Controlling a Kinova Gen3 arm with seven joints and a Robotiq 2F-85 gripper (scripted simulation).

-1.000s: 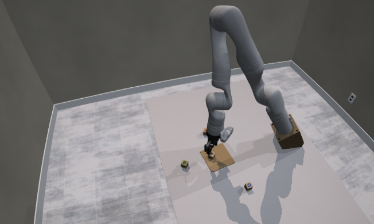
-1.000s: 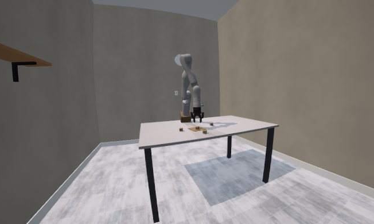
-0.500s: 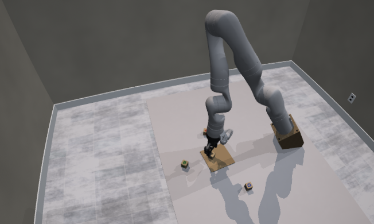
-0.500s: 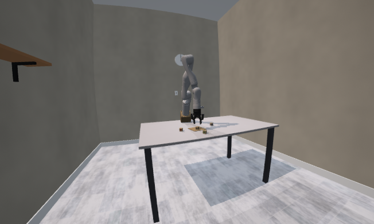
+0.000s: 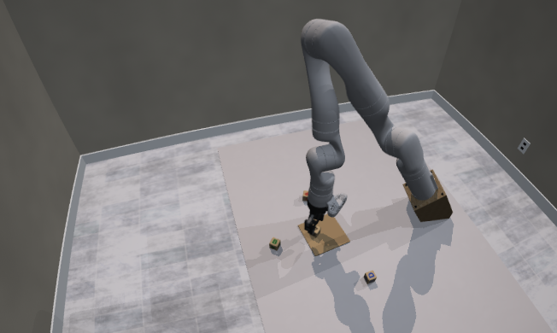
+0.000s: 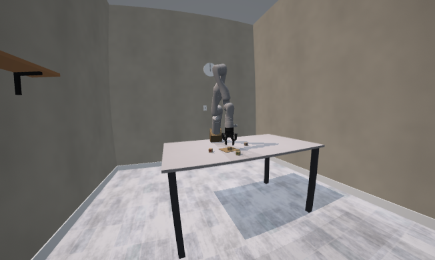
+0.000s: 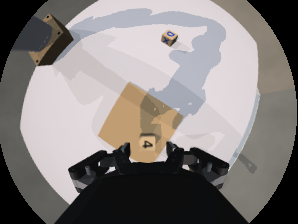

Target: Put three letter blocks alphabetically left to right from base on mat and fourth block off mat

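The block is 4 cm below my hand. The rest, counted from my hand: tan mat 6 cm below, 3 cm behind, 1 cm to the left.
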